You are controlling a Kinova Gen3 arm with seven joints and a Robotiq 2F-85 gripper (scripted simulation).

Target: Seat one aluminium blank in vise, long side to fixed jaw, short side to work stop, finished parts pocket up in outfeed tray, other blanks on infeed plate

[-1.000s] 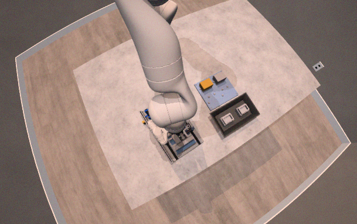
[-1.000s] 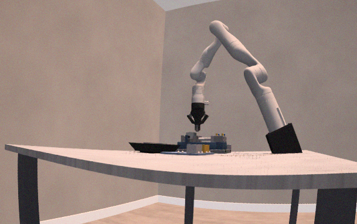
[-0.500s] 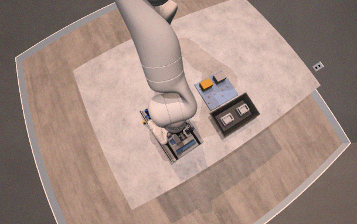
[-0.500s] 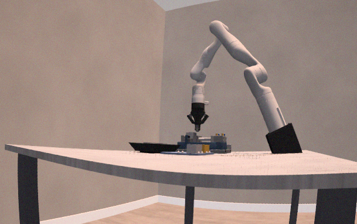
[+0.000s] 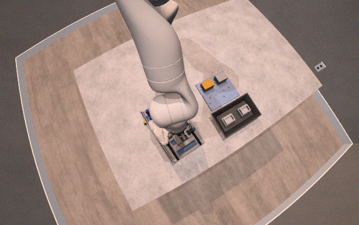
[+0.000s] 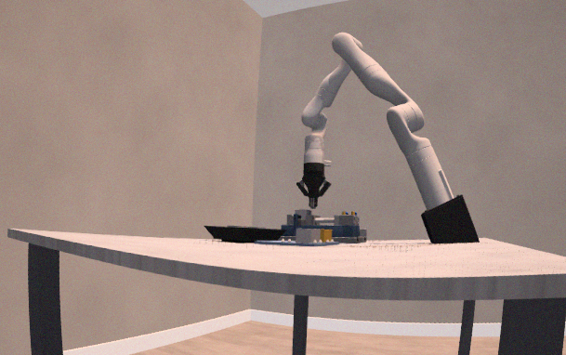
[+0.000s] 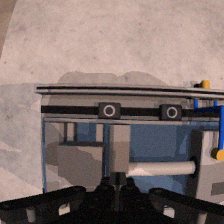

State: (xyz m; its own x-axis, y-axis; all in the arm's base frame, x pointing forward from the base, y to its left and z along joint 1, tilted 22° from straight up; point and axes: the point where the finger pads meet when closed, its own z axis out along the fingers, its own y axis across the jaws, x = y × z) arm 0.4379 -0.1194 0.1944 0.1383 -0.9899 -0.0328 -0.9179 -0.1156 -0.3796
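My gripper is now 4 cm short of the aluminium blank and 4 cm above it. Also, from my hand: blue vise base (10 cm below, 3 cm behind, 1 cm to the right); then brass blank (25 cm to the left, 16 cm behind, 11 cm below).
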